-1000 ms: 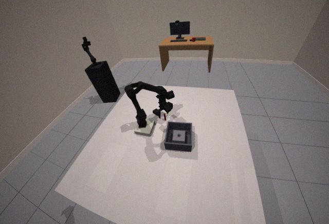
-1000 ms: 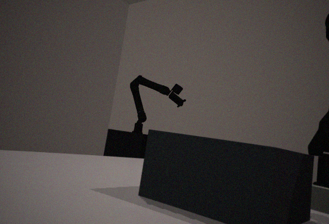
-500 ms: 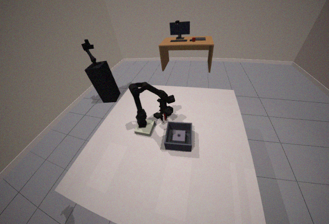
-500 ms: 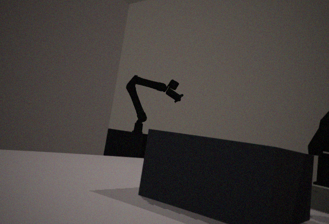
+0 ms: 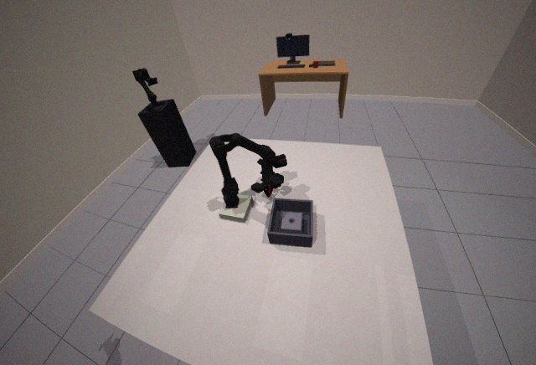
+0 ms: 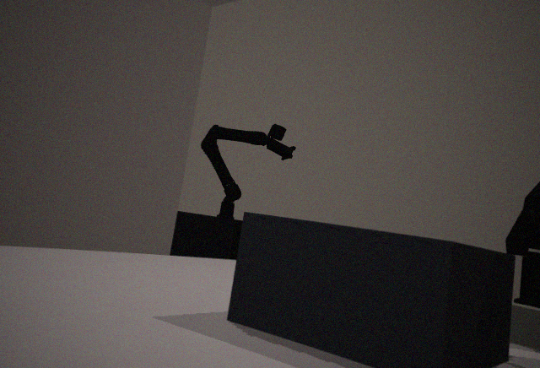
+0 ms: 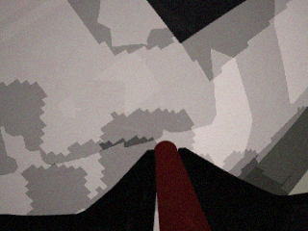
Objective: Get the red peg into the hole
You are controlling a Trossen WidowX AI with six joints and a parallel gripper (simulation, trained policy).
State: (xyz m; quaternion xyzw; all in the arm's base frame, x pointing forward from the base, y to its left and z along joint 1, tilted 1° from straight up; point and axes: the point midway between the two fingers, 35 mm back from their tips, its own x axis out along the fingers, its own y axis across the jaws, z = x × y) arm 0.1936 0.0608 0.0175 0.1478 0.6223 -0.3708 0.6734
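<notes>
The dark box lies 120 mm ahead of my gripper tip and 170 mm to the right of it. From my gripper tip the other things lie so: red peg (10 mm to the left, 30 mm above).
</notes>
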